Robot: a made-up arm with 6 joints.
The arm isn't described. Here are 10 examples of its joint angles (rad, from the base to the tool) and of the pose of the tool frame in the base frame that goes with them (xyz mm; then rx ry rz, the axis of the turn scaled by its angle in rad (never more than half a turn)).
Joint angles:
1: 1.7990 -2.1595 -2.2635 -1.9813 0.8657 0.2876
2: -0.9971 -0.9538 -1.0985 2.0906 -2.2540 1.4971
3: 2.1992 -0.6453 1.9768 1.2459 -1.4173 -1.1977
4: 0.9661 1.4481 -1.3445 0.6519 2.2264 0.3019
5: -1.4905 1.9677 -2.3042 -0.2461 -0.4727 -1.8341
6: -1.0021 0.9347 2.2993 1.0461 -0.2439 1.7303
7: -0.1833 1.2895 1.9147 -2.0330 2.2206 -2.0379
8: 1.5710 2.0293 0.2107 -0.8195 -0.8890 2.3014
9: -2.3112 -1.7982 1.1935 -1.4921 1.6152 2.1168
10: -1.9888 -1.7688 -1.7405 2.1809 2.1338 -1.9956
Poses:
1: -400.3 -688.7 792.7 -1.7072 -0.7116 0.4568
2: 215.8 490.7 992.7 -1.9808 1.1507 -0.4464
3: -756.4 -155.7 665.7 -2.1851 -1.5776 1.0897
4: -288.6 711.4 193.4 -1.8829 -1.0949 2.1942
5: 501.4 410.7 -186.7 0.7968 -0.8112 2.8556
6: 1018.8 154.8 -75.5 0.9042 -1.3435 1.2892
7: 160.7 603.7 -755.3 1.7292 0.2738 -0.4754
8: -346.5 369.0 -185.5 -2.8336 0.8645 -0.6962
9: 627.1 275.6 893.1 -0.7601 1.7443 -1.9914
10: 211.6 457.6 -53.8 0.3505 -1.0714 -2.2825
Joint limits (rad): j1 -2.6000..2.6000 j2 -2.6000..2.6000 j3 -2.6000..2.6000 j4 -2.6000..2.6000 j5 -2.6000..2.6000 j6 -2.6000..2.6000
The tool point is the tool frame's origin. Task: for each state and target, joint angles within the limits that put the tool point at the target. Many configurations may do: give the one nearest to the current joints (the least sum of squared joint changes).
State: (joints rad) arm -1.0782 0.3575 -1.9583 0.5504 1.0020 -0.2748
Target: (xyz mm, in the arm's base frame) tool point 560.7 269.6 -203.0
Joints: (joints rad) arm -1.0991 0.6308 -1.3845 -0.0172 0.4662 -0.4267
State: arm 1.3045 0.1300 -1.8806 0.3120 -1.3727 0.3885
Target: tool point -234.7 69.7 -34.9
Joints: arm 1.3447 0.0169 -2.1521 -0.1976 -1.0890 0.3554
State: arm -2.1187 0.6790 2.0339 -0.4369 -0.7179 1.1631
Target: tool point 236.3 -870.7 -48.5
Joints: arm -2.4466 1.5087 1.9243 -0.0613 -0.5601 1.1878
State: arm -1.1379 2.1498 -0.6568 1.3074 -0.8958 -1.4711
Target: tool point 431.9 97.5 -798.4
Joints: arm -1.2693 2.0346 -0.2722 1.2620 -1.7024 -1.6142
